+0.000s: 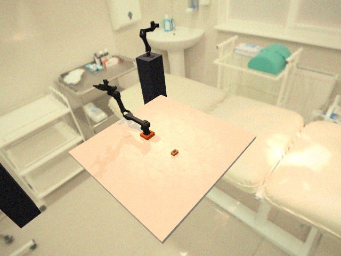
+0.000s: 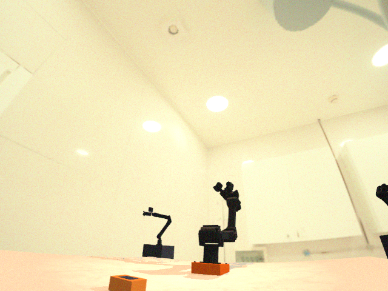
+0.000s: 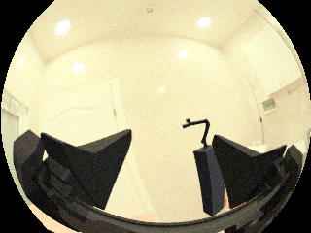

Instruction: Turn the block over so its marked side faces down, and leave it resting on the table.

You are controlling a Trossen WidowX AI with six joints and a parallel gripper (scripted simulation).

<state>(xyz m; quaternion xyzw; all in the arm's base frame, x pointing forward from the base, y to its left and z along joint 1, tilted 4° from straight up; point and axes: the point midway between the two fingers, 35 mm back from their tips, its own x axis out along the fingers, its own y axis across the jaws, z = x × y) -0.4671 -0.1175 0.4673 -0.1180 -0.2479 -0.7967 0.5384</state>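
My gripper tip is 900 mm short of the orange block, 100 mm to the right of it and 460 mm above it.
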